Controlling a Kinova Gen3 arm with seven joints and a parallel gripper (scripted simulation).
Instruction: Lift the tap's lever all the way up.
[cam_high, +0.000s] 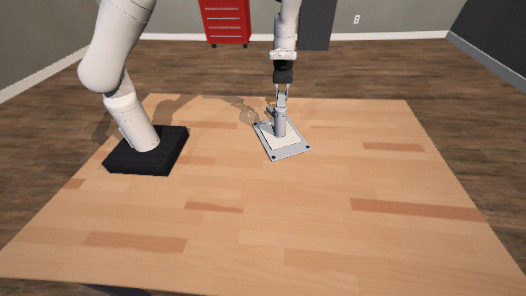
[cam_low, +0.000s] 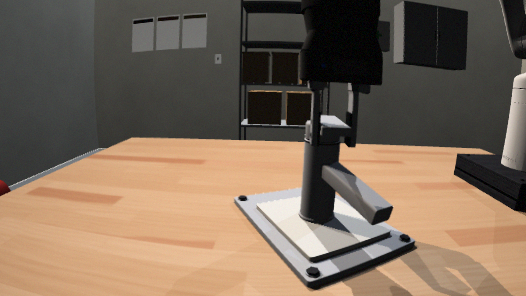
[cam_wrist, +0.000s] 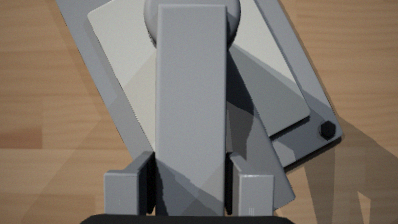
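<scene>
Right now the lever is 3 cm to the right of my hand. Round my hand: grey tap: 1 cm behind, 5 cm to the right, 4 cm below.
</scene>
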